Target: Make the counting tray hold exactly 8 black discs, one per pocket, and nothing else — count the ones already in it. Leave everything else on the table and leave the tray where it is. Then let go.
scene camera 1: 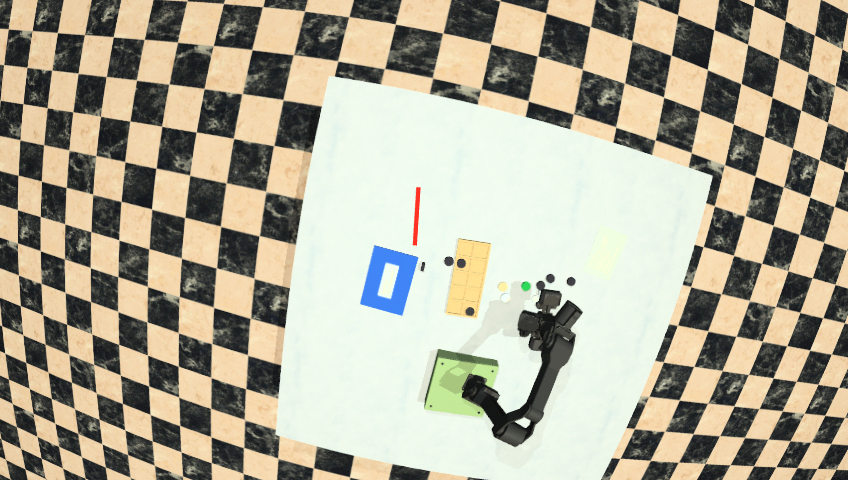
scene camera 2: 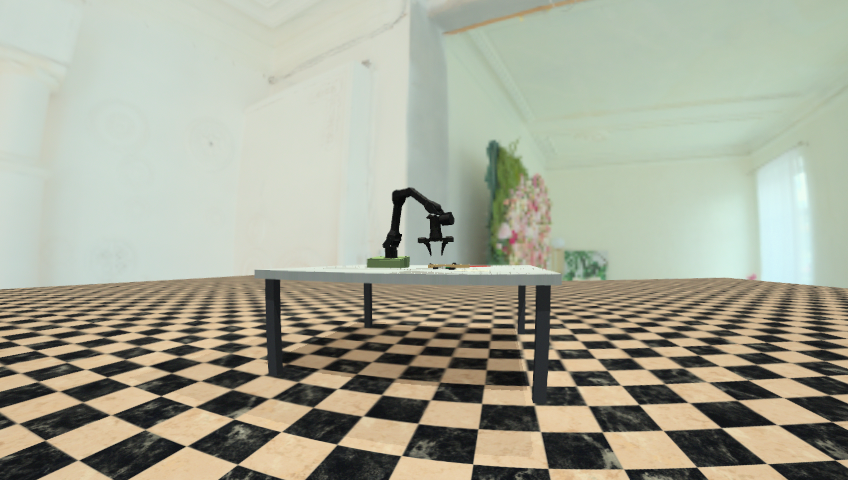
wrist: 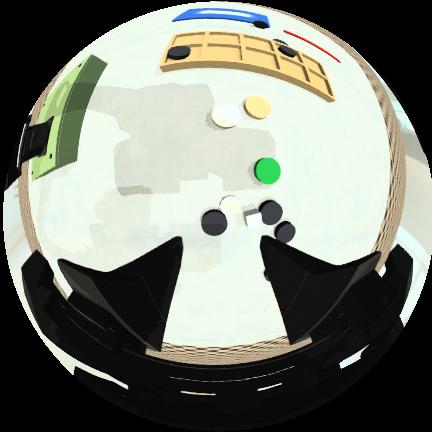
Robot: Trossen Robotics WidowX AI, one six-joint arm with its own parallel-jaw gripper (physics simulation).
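The counting tray (scene camera 1: 474, 279) (wrist: 215, 66) has two rows of pockets. One black disc (scene camera 1: 470, 311) (wrist: 178, 52) lies in an end pocket; another black disc (scene camera 1: 461, 262) (wrist: 287, 50) lies toward the other end. A black disc (scene camera 1: 448, 261) lies outside, beside the tray. Loose black discs (scene camera 1: 550, 278) (scene camera 1: 571, 281) (wrist: 214, 222) (wrist: 270, 212) (wrist: 285, 232) lie on the table near my gripper; another is mostly hidden behind the right finger in the wrist view. My gripper (scene camera 2: 437, 254) (wrist: 221, 241) is open and empty, above the table; its fingertips are hidden in scene camera 1.
A green disc (scene camera 1: 526, 286) (wrist: 267, 171), yellow disc (scene camera 1: 502, 286) (wrist: 258, 107), white disc (scene camera 1: 505, 297) (wrist: 225, 115), small white disc (wrist: 230, 205) and white cube (wrist: 254, 219) lie nearby. A blue frame (scene camera 1: 367, 285), small dark piece (scene camera 1: 422, 266), red bar (scene camera 1: 416, 215) and pale sheet (scene camera 1: 606, 252) lie farther off.
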